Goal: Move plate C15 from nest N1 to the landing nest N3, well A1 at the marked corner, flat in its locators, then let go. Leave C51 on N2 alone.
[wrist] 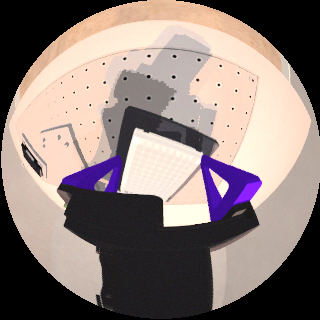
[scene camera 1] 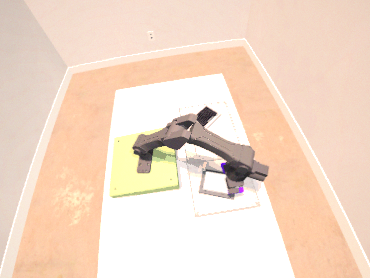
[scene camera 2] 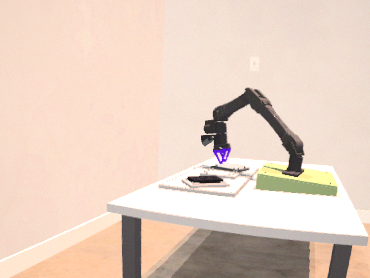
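Observation:
A white well plate (scene camera 1: 215,183) (wrist: 157,167) lies in a dark frame-like nest (scene camera 1: 214,194) (scene camera 2: 242,169) (wrist: 150,122). My gripper (scene camera 1: 232,179) (scene camera 2: 221,162) (wrist: 160,158) is open above this plate, with its purple fingers spread to either side of it in the wrist view. Nothing is held between them. A black well plate (scene camera 1: 206,115) (scene camera 2: 205,178) (wrist: 32,159) lies on a light nest at the other end of the board. A pale nest (scene camera 2: 220,174) (wrist: 72,135) without a plate is between them. The nest labels and the marked corner cannot be read.
The nests stand on a pale perforated board (scene camera 1: 225,207) (scene camera 2: 175,185) (wrist: 235,72) on the white table (scene camera 1: 145,230) (scene camera 2: 200,210). The arm's base stands on a yellow-green block (scene camera 1: 125,182) (scene camera 2: 295,186) beside the board. The arm reaches across the board and hides part of it in scene camera 1.

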